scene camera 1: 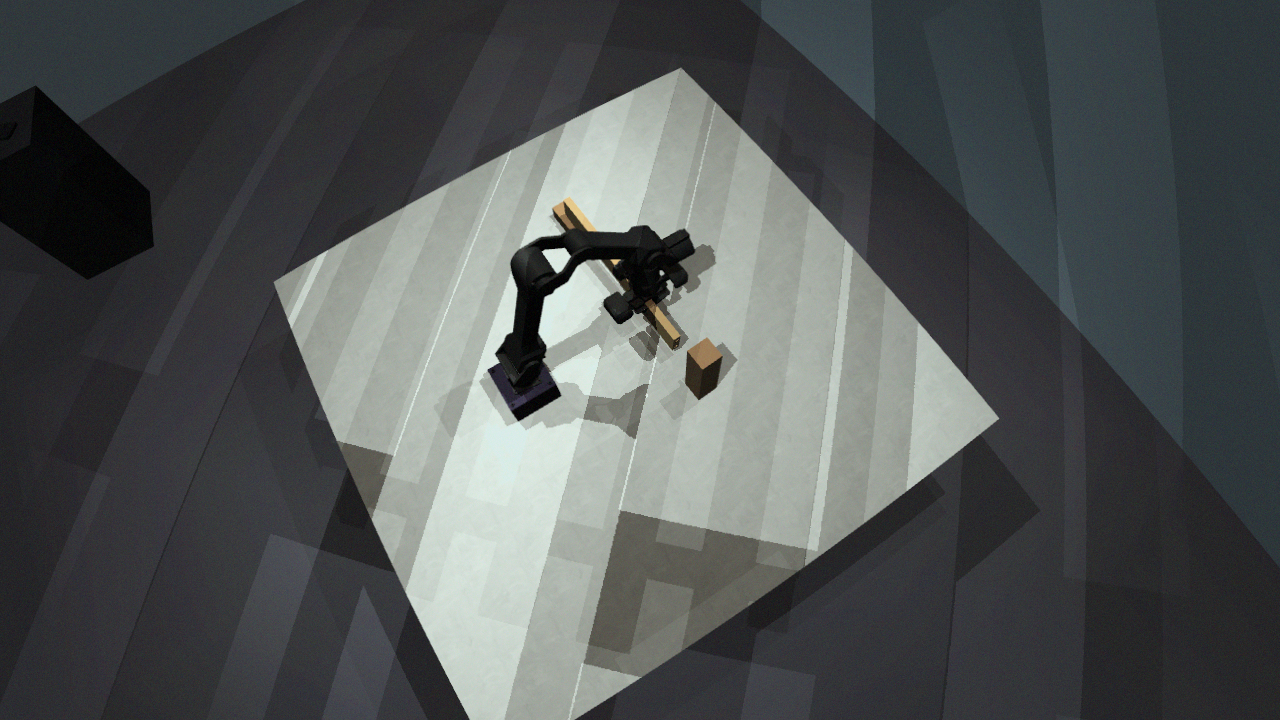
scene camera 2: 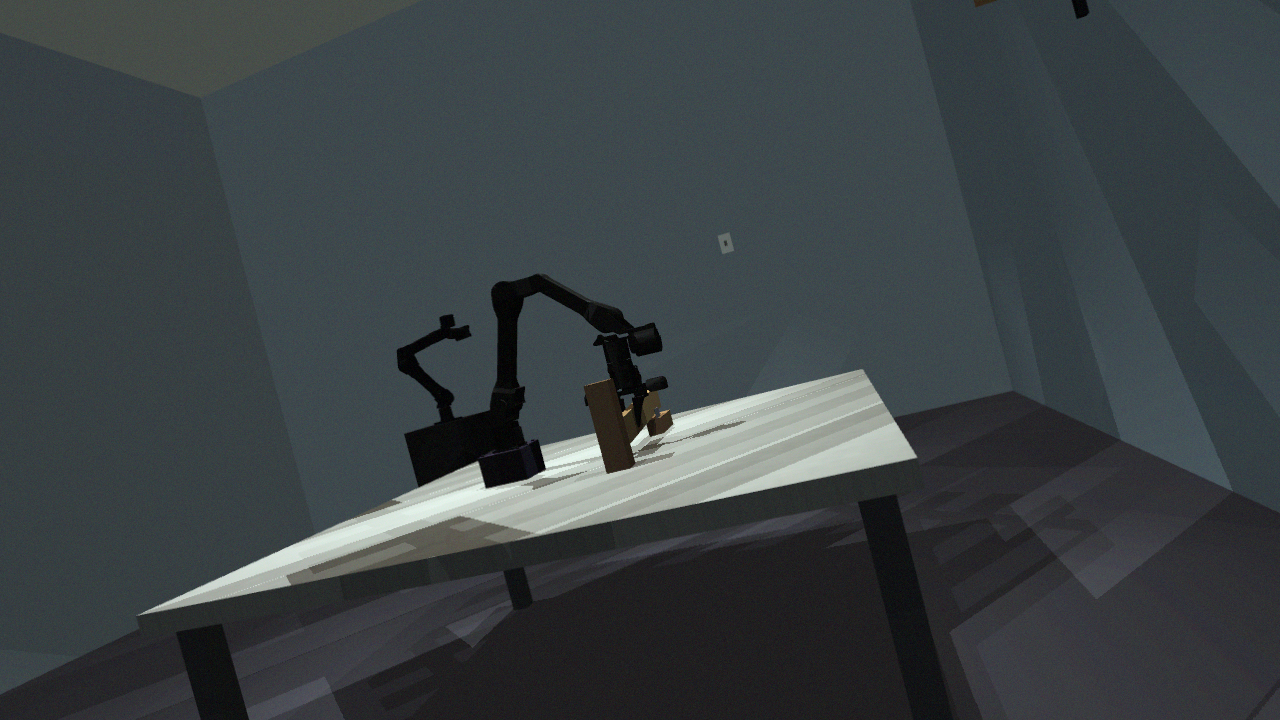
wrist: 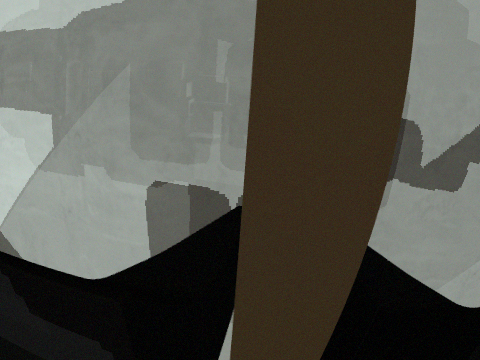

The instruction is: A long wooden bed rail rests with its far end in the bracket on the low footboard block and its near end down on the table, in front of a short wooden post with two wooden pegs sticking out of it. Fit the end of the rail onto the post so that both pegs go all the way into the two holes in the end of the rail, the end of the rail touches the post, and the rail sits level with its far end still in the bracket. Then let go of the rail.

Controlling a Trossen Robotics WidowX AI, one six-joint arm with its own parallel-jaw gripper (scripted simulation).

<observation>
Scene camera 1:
my gripper: 646,309
wooden bed rail: 662,325, held by my gripper
wooden post: 703,364
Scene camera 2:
my gripper: 634,427
wooden bed rail: 650,402
wooden post: 602,398
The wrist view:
my gripper: 279,223
wooden bed rail: 327,94
</observation>
